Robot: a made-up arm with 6 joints. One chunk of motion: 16 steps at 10 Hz.
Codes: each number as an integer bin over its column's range. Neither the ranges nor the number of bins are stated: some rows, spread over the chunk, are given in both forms.
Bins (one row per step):
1: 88 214 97 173 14 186
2: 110 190 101 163 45 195
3: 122 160 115 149 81 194
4: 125 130 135 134 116 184
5: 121 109 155 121 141 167
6: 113 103 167 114 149 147
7: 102 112 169 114 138 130
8: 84 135 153 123 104 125
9: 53 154 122 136 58 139
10: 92 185 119 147 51 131
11: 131 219 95 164 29 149
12: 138 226 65 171 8 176
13: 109 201 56 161 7 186
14: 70 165 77 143 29 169
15: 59 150 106 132 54 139
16: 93 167 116 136 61 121
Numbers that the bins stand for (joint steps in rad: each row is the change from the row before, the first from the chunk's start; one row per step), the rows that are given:
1: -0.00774 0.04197 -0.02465 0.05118 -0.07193 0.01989
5: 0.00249 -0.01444 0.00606 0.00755 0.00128 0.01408
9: -0.01858 0.00974 -0.01141 0.02013 -0.04656 0.00552
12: 0.00775 0.04842 -0.04159 0.04951 -0.07539 0.01684
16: -0.00619 0.01672 -0.01459 0.02013 -0.04484 0.00001
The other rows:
2: -0.00092 0.02908 -0.02253 0.04279 -0.05406 0.02265
3: 0.00280 0.01296 -0.01512 0.03104 -0.03331 0.02234
4: 0.00373 -0.00316 -0.00453 0.01845 -0.01313 0.01928
6: 0.00001 -0.01766 0.01241 0.00167 0.00589 0.00796
7: -0.00340 -0.01283 0.01347 0.00167 -0.00045 0.00276
8: -0.00898 -0.00047 0.00500 0.00922 -0.02005 0.00124
10: -0.00650 0.02639 -0.01300 0.02936 -0.05060 0.00307
11: 0.00558 0.04466 -0.02571 0.04363 -0.06328 0.00858
13: -0.00123 0.03499 -0.04635 0.04111 -0.07596 0.01989
14: -0.01331 0.01565 -0.03524 0.02601 -0.06328 0.01469
15: -0.01672 0.00759 -0.01988 0.01678 -0.04887 0.00552

